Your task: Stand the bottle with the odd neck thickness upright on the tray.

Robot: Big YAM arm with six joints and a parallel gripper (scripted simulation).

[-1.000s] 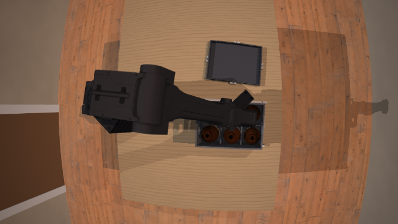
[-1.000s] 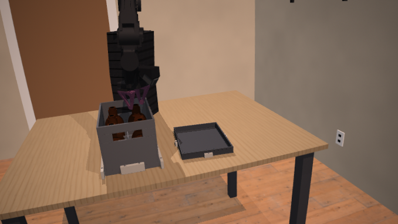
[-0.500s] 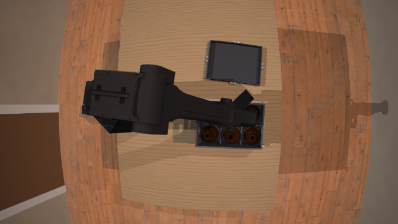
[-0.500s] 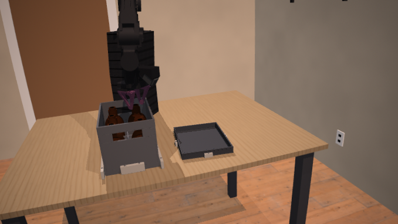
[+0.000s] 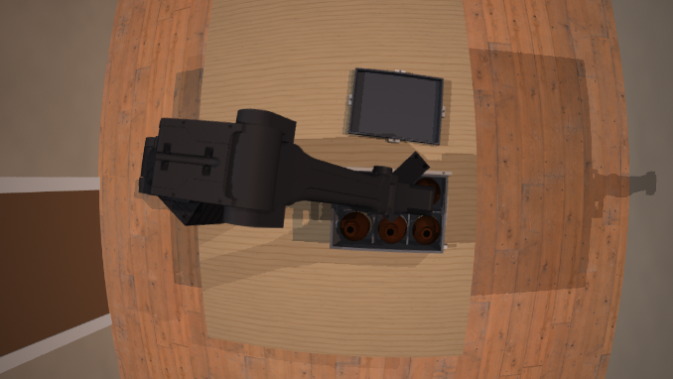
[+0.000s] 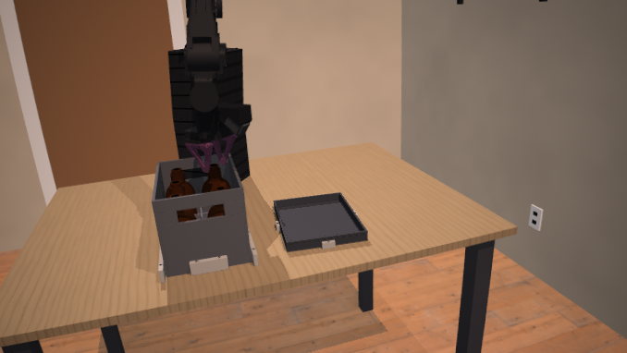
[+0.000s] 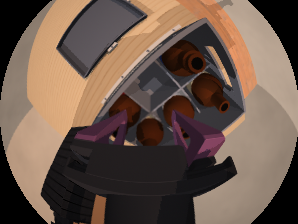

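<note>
My hand is 1 cm short of the grey crate, 4 cm to the left of it and 11 cm above it. The rest, counted from my hand: dark tray (2 cm behind, 23 cm to the left, 18 cm below).
</note>
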